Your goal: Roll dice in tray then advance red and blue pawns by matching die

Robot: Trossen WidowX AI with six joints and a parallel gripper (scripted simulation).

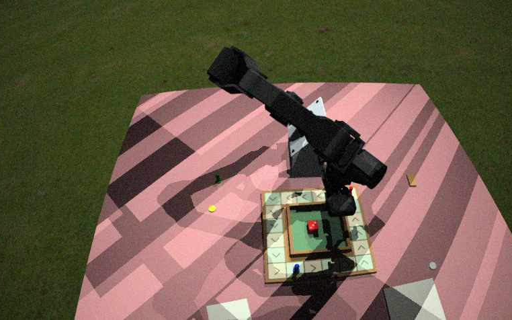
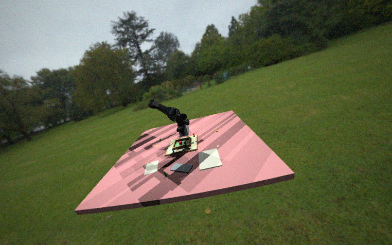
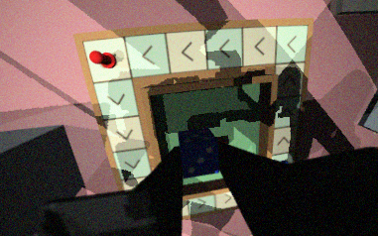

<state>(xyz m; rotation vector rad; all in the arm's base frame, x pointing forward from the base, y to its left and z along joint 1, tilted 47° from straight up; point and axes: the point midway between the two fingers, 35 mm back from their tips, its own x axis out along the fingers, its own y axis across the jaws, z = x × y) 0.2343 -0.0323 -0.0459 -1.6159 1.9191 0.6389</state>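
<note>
My gripper tip is 7 cm past the red pawn, 9 cm to the right of it and 6 cm above it. Also, from my gripper tip: blue pawn 14 cm ahead, 11 cm to the right, 6 cm below; then yellow disc 9 cm behind, 31 cm to the right, 9 cm below; then green sunken tray 3 cm ahead, 3 cm to the right, 8 cm below.
</note>
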